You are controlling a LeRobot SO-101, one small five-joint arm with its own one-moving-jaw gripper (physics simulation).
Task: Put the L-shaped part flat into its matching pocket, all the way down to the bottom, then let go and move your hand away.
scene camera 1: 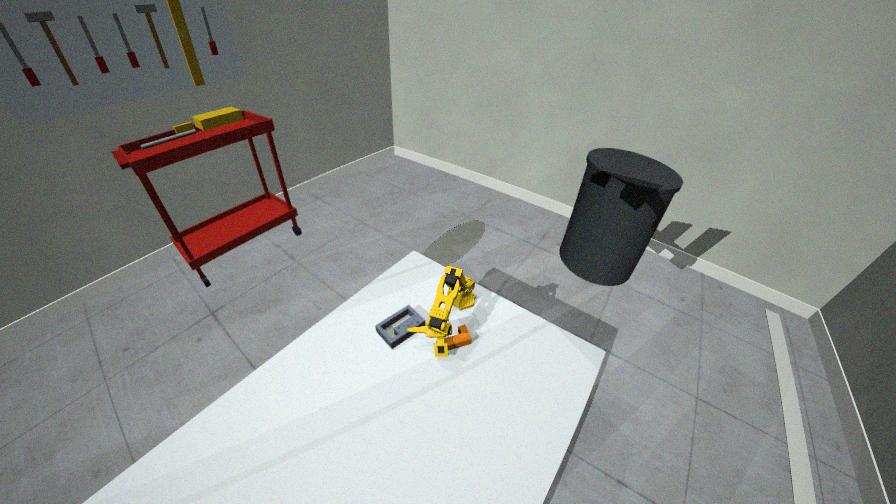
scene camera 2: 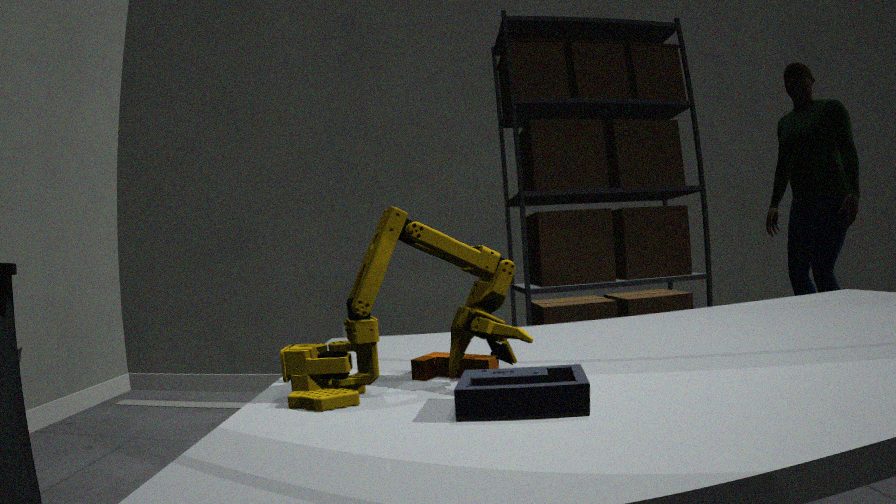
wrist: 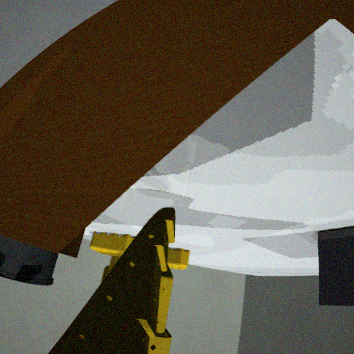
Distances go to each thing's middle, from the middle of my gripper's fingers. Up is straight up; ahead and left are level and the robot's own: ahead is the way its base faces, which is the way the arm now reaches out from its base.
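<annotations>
Dark pocket block (scene camera 2: 560, 391): my hand 1 cm short of it, 10 cm to the left of it, 6 cm above it.
</annotations>
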